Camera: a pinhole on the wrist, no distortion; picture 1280 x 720 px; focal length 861.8 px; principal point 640.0 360.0 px. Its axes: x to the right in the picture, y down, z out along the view. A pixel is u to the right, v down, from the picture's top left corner.
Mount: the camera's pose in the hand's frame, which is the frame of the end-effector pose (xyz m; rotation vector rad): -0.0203 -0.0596 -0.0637 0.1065 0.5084 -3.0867
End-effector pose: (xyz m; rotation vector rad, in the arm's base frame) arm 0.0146 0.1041 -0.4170 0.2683 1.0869 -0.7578
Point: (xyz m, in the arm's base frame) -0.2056 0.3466 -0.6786
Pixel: behind the camera
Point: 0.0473 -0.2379 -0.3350
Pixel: 334 540
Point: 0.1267 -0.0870 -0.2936
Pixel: 516 139
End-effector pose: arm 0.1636 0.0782 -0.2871 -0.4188 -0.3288 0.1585
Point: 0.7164 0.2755 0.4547
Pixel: outside the picture
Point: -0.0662 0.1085 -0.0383
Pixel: 865 66
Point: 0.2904 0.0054 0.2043
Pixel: 86 524
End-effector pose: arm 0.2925 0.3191 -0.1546 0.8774 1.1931 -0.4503
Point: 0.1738 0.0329 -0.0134
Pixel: 1178 555
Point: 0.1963 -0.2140 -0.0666
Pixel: 868 597
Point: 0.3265 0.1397 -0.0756
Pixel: 832 55
